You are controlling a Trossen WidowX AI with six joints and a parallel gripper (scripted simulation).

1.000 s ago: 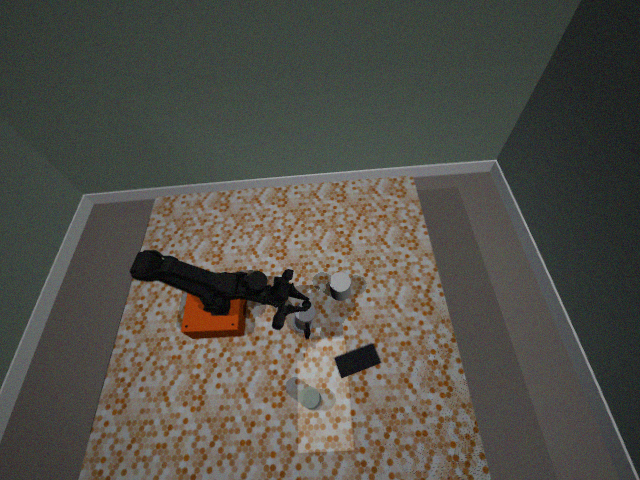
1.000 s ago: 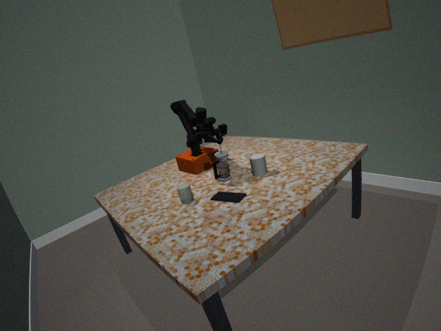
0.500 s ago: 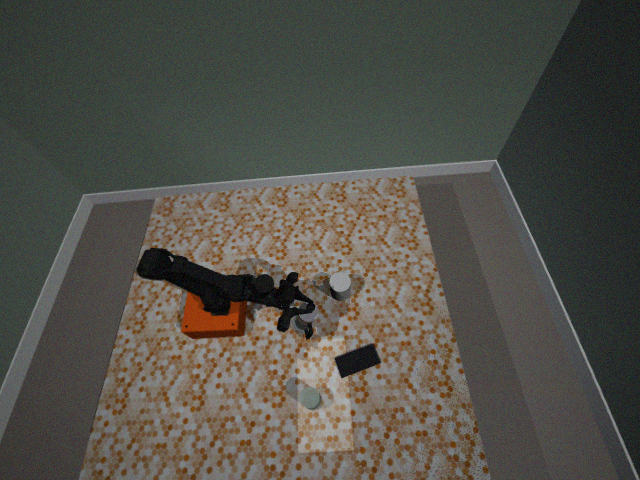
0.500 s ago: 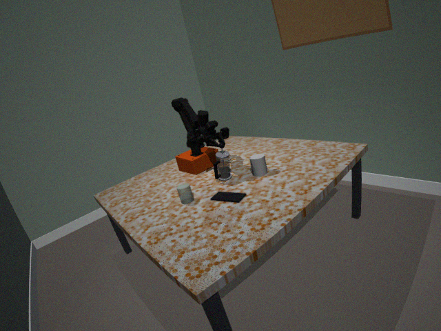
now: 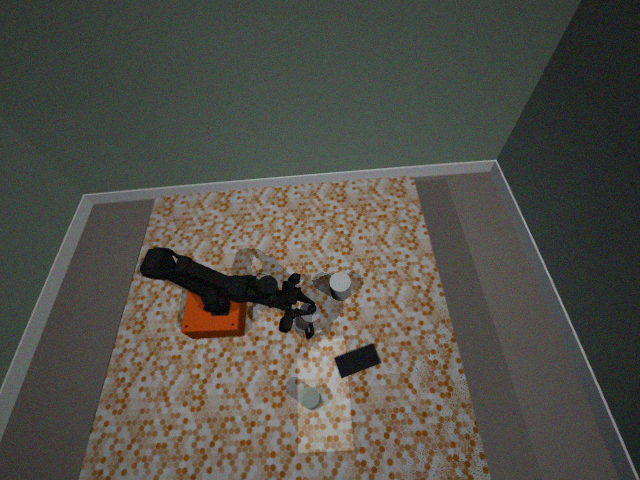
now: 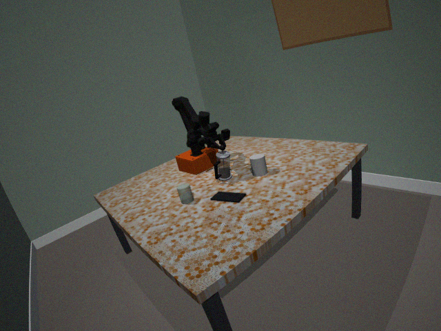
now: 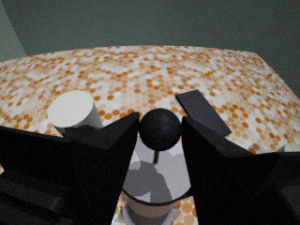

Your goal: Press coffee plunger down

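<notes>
Now: gripper tip 3 cm past the coffee press, 1 cm to the left of it and 9 cm above it.
</notes>
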